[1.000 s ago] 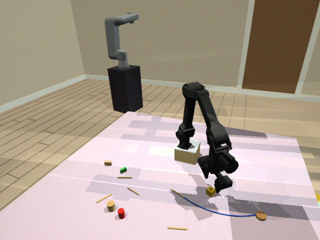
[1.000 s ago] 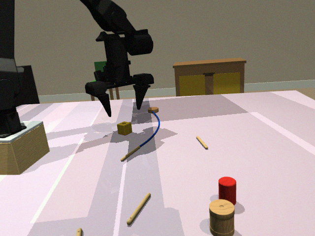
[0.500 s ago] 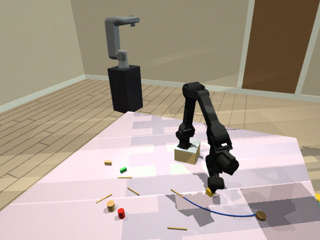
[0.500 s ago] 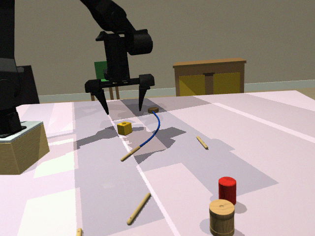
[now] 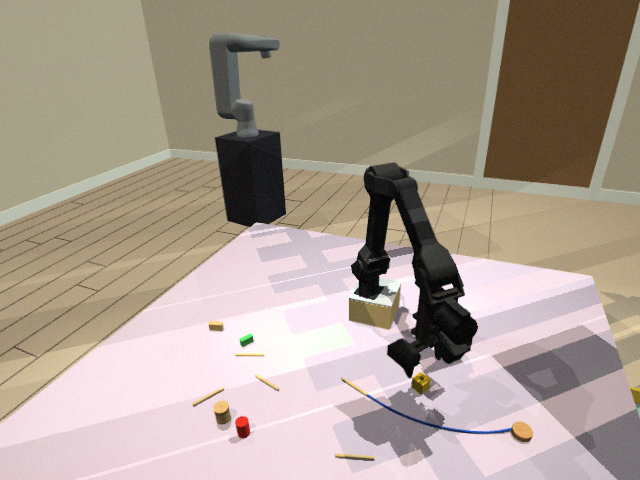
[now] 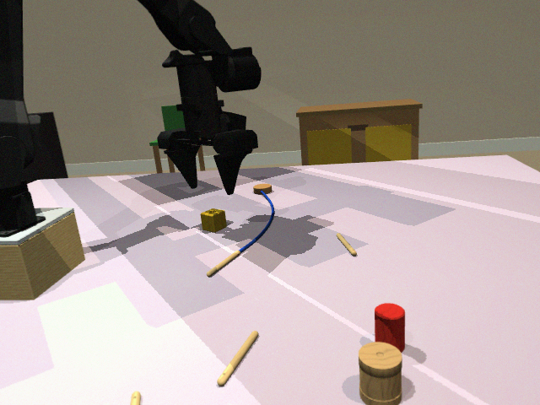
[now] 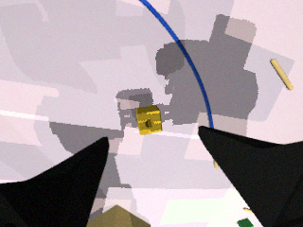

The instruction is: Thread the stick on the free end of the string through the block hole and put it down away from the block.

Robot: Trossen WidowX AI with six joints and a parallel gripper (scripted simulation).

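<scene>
Now: gripper tip 5 cm above the yellow block. Round my gripper tip: red cylinder (30 cm ahead, 27 cm to the right, 5 cm below); then round wooden button (22 cm to the left, 6 cm below, 1 cm ahead); then thin wooden stick (12 cm to the right, 8 cm ahead, 6 cm below).
</scene>
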